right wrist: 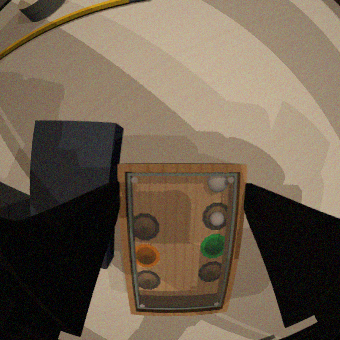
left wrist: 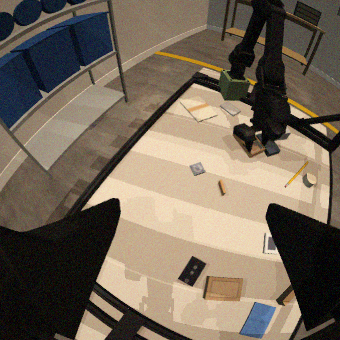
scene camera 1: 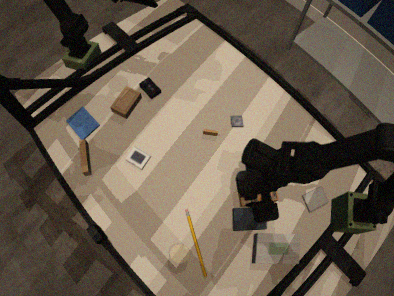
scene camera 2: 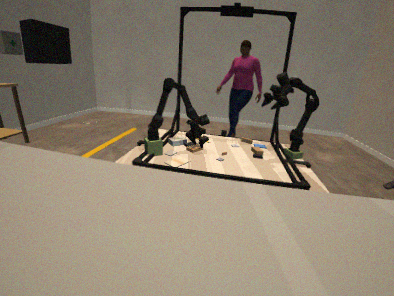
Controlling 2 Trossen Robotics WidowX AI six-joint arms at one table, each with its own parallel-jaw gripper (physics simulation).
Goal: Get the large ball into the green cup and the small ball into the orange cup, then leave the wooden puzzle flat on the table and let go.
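Frame: origin at the left arm's base, x ahead, y left, z up, level; centimetres.
Where they show: left gripper, between the fingertips: (left wrist: 197,209) (scene camera 2: 266,107); right gripper, between the fingertips: (right wrist: 183,190) (left wrist: 255,148) (scene camera 2: 198,146); left arm's base, origin of its link: (scene camera 1: 79,50) (scene camera 2: 294,150); right arm's base, origin of its link: (left wrist: 235,75) (scene camera 1: 362,210) (scene camera 2: 153,138).
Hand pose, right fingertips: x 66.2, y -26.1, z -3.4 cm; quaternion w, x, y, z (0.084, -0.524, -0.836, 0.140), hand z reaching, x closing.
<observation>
Each offset is from my right fingertips to the centre of the thing. "spot": to the spot under its first point.
The wooden puzzle @(dx +3.4, dy +1.7, dz -0.7 cm) (scene camera 1: 243,201) (scene camera 2: 194,148) (left wrist: 256,151) (right wrist: 165,200) is between the fingers of my right gripper (right wrist: 183,190), which is shut on its long sides. Whether it touches the table is unclear. Under its clear cover, in the right wrist view, the large ball @(dx -1.3, dy +1.7, dz -0.9 cm) (right wrist: 218,183) lies in the upper right corner. The small ball @(dx +0.8, dy +2.9, dz -1.1 cm) (right wrist: 216,218) sits in the dark cup just above the green cup @(spot: dx +2.1, dy +3.1, dz +0.2 cm) (right wrist: 213,245). The green cup and the orange cup @(spot: dx +4.4, dy +0.0, dz +0.2 cm) (right wrist: 147,255) at the left look empty. My left gripper (left wrist: 197,209) is open and empty, high above the table's other end.
A dark box @(dx +3.6, dy -6.2, dz -0.9 cm) (scene camera 1: 242,221) (right wrist: 70,160) lies close beside the puzzle. A clear case @(dx +13.1, dy -12.2, dz +0.2 cm) (scene camera 1: 267,256), a grey square @(spot: dx +21.3, dy +5.5, dz -1.2 cm) (scene camera 1: 315,198), a pencil @(dx -7.7, dy -17.0, dz -1.4 cm) (scene camera 1: 196,245) and a pale round piece @(dx -10.6, dy -21.2, dz +0.2 cm) (scene camera 1: 178,254) lie nearby. A wooden box @(dx -41.6, dy +14.2, dz -0.4 cm) (scene camera 1: 126,102) and a blue piece @(dx -52.3, dy +3.4, dz -1.5 cm) (scene camera 1: 83,123) lie farther left.
</observation>
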